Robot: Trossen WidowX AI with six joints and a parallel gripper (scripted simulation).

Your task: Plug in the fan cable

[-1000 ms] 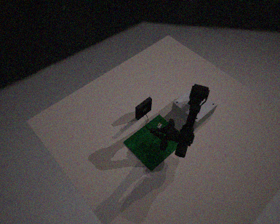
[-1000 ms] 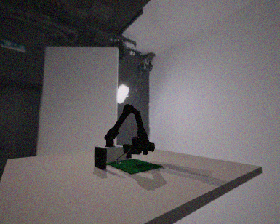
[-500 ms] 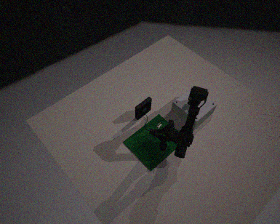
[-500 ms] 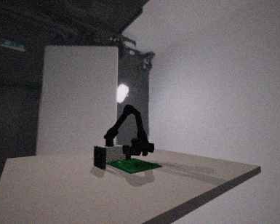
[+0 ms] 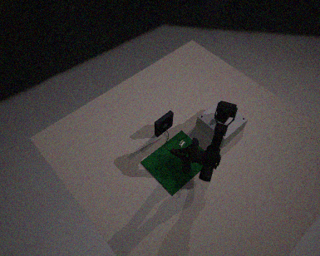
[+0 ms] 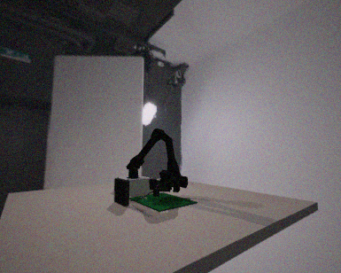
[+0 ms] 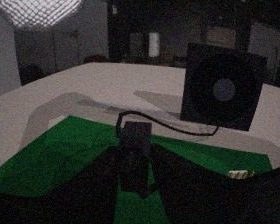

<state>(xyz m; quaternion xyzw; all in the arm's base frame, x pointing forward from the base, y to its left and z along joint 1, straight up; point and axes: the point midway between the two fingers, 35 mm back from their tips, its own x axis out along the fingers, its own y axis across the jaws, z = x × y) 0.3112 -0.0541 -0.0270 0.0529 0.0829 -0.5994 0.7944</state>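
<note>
Now: gripper tip 7 cm above the green board, 3 cm to the right of it and 1 cm short of it. Round my gripper tip: fan plug: 1 cm below; black fan: 14 cm to the right, 10 cm behind; four-pin fan header: 9 cm behind, 6 cm below, 1 cm to the right.
</note>
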